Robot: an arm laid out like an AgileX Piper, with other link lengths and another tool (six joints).
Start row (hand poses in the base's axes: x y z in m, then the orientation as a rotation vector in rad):
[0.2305, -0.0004, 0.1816, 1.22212, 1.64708, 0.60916]
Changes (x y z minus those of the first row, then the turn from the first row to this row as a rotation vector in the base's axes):
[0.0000, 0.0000, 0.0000, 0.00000, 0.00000, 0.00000]
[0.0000, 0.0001, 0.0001, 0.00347, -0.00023, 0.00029]
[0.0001, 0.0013, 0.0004, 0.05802, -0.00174, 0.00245]
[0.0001, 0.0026, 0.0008, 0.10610, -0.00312, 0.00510]
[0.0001, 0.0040, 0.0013, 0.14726, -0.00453, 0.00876]
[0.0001, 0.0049, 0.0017, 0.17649, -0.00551, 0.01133]
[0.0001, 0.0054, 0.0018, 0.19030, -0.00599, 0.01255]
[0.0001, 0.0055, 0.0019, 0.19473, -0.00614, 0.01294]
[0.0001, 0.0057, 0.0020, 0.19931, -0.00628, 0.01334]
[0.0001, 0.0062, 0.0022, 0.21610, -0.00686, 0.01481]
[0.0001, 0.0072, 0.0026, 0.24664, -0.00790, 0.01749]
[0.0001, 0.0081, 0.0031, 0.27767, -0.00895, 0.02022]
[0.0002, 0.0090, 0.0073, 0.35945, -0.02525, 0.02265]
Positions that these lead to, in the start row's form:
[0.2305, -0.0004, 0.1816, 1.22212, 1.64708, 0.60916]
[0.2305, -0.0003, 0.1817, 1.22429, 1.64667, 0.61255]
[0.2306, 0.0009, 0.1820, 1.26110, 1.63967, 0.66341]
[0.2306, 0.0022, 0.1824, 1.29272, 1.63313, 0.70895]
[0.2306, 0.0036, 0.1829, 1.31844, 1.62769, 0.74908]
[0.2306, 0.0045, 0.1833, 1.33662, 1.62345, 0.77764]
[0.2306, 0.0050, 0.1834, 1.34517, 1.62134, 0.79118]
[0.2306, 0.0051, 0.1835, 1.34791, 1.62065, 0.79552]
[0.2306, 0.0053, 0.1836, 1.35075, 1.61994, 0.80000]
[0.2306, 0.0058, 0.1838, 1.36111, 1.61721, 0.81648]
[0.2306, 0.0068, 0.1842, 1.37987, 1.61202, 0.84651]
[0.2306, 0.0077, 0.1847, 1.39882, 1.60640, 0.87711]
[0.2307, 0.0086, 0.1889, 1.44449, 1.57479, 0.96148]

